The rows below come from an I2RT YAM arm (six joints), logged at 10 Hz.
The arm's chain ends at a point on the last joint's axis. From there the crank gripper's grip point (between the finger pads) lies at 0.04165 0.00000 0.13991 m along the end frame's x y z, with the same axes.
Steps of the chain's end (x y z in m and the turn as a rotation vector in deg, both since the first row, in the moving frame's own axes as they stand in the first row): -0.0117, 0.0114, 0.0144, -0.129, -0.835, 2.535; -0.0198, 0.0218, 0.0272, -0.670, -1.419, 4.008; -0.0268, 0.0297, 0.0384, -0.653, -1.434, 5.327; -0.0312, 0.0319, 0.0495, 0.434, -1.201, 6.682; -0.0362, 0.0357, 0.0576, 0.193, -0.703, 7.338; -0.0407, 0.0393, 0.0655, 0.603, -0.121, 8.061; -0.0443, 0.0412, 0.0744, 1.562, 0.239, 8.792; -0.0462, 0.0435, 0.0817, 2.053, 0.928, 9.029; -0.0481, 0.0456, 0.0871, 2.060, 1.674, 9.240
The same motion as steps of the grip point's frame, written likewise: -0.0138, 0.0135, 0.0150, -0.129, -0.835, 2.535; -0.0234, 0.0262, 0.0282, -0.670, -1.419, 4.008; -0.0306, 0.0350, 0.0394, -0.653, -1.434, 5.327; -0.0344, 0.0355, 0.0504, 0.434, -1.201, 6.682; -0.0382, 0.0404, 0.0581, 0.193, -0.703, 7.338; -0.0413, 0.0437, 0.0656, 0.603, -0.121, 8.061; -0.0439, 0.0438, 0.0743, 1.562, 0.239, 8.792; -0.0441, 0.0452, 0.0810, 2.053, 0.928, 9.029; -0.0442, 0.0476, 0.0859, 2.060, 1.674, 9.240
